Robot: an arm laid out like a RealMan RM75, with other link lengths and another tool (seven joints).
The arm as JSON. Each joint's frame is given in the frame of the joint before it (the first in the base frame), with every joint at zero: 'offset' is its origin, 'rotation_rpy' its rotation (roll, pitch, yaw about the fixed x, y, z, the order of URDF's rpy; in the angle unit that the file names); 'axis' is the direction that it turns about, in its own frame. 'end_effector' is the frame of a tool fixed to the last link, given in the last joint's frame.
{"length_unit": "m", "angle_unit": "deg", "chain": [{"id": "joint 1", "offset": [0.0, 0.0, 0.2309], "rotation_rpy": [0.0, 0.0, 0.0], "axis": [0.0, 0.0, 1.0]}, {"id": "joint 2", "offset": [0.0, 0.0, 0.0], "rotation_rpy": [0.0, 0.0, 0.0], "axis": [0.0, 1.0, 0.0]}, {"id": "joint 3", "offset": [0.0, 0.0, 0.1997], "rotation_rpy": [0.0, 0.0, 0.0], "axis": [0.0, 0.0, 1.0]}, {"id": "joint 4", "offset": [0.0, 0.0, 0.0], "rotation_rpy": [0.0, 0.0, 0.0], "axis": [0.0, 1.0, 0.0]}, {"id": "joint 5", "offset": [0.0, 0.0, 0.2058], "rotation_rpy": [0.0, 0.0, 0.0], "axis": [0.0, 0.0, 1.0]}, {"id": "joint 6", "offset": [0.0, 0.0, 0.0], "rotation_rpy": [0.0, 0.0, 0.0], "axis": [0.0, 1.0, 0.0]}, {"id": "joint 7", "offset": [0.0, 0.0, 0.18], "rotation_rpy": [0.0, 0.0, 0.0], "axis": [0.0, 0.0, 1.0]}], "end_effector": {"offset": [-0.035, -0.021, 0.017], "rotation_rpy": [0.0, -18.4, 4.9]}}
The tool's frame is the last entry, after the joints.
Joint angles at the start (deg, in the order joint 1, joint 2, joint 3, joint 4, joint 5, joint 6, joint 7): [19.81 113.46 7.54 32.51 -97.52 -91.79 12.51]
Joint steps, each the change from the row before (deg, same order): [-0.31 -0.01 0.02 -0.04 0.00 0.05 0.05]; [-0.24 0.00 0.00 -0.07 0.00 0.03 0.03]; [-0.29 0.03 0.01 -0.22 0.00 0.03 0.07]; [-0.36 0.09 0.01 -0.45 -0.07 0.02 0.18]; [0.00 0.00 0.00 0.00 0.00 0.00 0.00]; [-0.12 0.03 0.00 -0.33 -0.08 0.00 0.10]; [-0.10 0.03 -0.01 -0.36 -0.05 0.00 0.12]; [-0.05 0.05 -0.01 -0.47 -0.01 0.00 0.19]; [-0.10 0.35 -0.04 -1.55 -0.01 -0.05 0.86]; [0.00 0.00 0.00 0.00 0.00 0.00 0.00]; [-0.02 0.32 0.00 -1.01 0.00 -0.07 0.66]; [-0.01 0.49 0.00 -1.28 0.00 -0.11 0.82]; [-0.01 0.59 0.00 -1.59 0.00 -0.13 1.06]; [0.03 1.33 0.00 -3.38 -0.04 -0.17 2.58]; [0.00 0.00 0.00 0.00 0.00 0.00 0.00]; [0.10 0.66 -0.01 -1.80 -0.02 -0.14 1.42]
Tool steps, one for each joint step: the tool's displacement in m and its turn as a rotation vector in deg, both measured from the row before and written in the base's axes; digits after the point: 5 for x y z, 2 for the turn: [0.00184 -0.00096 0.00004 -0.03 -0.01 -0.35]; [0.00146 -0.00078 0.00003 -0.02 -0.05 -0.26]; [0.00201 -0.00090 0.00016 0.01 -0.12 -0.33]; [0.00258 -0.00115 0.00013 -0.02 -0.20 -0.36]; [0.00000 0.00000 0.00000 0.00 0.00 0.00]; [0.00114 -0.00034 0.00024 0.00 -0.22 -0.09]; [0.00120 -0.00025 0.00032 0.00 -0.22 -0.09]; [0.00130 0.00000 0.00049 0.02 -0.23 -0.08]; [0.00345 0.00001 0.00084 -0.04 -0.36 -0.18]; [0.00000 0.00000 0.00000 0.00 0.00 0.00]; [0.00175 0.00008 0.00030 -0.04 -0.04 -0.06]; [0.00179 0.00002 0.00002 -0.05 0.02 -0.04]; [0.00225 0.00004 0.00015 -0.08 0.05 -0.05]; [0.00440 0.00035 -0.00032 -0.43 0.44 -0.08]; [0.00000 0.00000 0.00000 0.00 0.00 0.00]; [0.00189 0.00046 0.00027 -0.21 0.24 0.08]
